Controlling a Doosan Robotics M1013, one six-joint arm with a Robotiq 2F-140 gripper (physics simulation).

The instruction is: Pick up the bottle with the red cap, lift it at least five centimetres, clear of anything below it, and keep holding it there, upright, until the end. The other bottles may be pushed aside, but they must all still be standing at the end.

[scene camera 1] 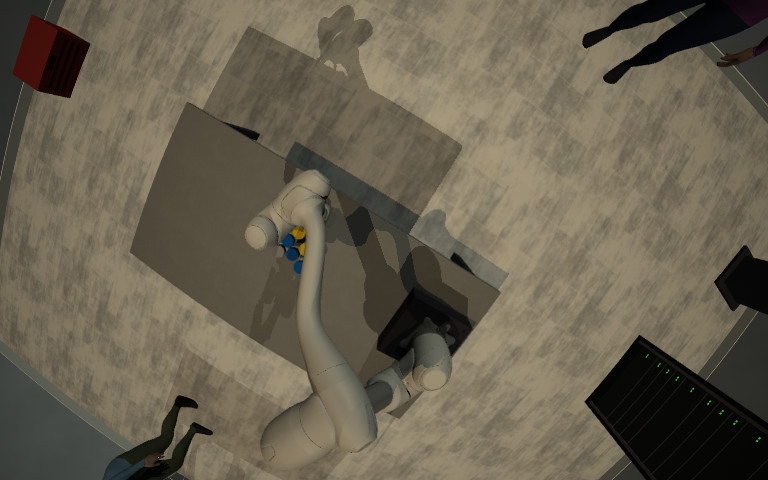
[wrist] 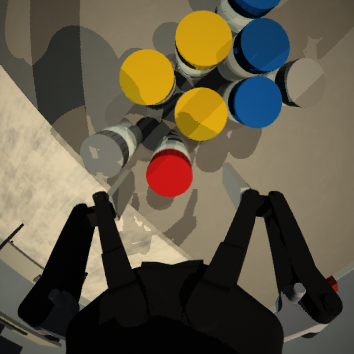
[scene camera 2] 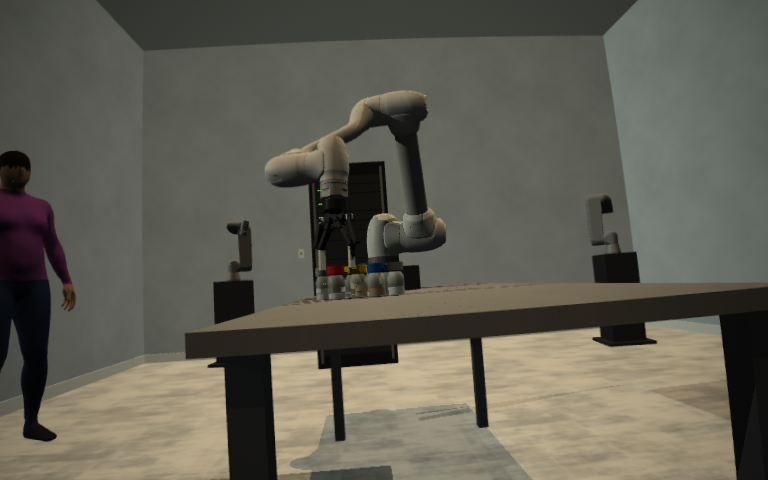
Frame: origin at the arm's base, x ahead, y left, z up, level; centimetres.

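Seen in the pictures: gripper, between the fingertips: [wrist: 176,175] [scene camera 2: 337,268]; arm's base, origin of its link: [scene camera 1: 427,341].
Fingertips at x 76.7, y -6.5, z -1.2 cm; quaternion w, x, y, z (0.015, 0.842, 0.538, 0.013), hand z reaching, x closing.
Observation:
Offsets run from my fingertips to a thing's top centre. "pt": to the spot under its first point. Level surfaces: height alone.
The bottle with the red cap @[dx -0.8, dy -0.7, dz +0.9 cm] [scene camera 2: 335,270] [wrist: 170,174] stands upright on the table; in scene camera 1 the arm hides it. My gripper [scene camera 2: 336,263] [wrist: 176,175] is open and empty, its fingertips near cap height. In the wrist view the red cap shows between the fingers, slightly nearer the left one. A grey-capped bottle @[dx -6.8, dy -6.3, dz +0.9 cm] [wrist: 104,155] stands close by the left fingertip. A yellow-capped bottle @[dx -5.2, dy +5.7, dz +0.9 cm] [wrist: 201,114] stands just behind the red one, with two more yellow caps @[dx -11.1, dy +2.8, dz +0.9 cm] [wrist: 147,77] @[dx -11.6, dy +9.5, dz +0.9 cm] [wrist: 203,40] beyond. Blue-capped bottles @[dx -3.6, dy +11.8, dz +0.9 cm] [wrist: 256,102] @[dx -8.6, dy +14.9, dz +0.9 cm] [wrist: 262,45] and a pale-capped bottle @[dx -3.2, dy +18.0, dz +0.9 cm] [wrist: 304,82] stand to the right.
The bottles stand in a cluster near one long edge of the brown table @[dz -9.6 cm] [scene camera 1: 186,186] [scene camera 2: 509,300]. A third blue cap @[pt dx -12.4, dy +15.8, dz +0.9 cm] [wrist: 256,5] is cut by the wrist view's top edge. A black pedestal [scene camera 1: 396,328] with another small arm [scene camera 1: 433,362] shows at lower right in scene camera 1.

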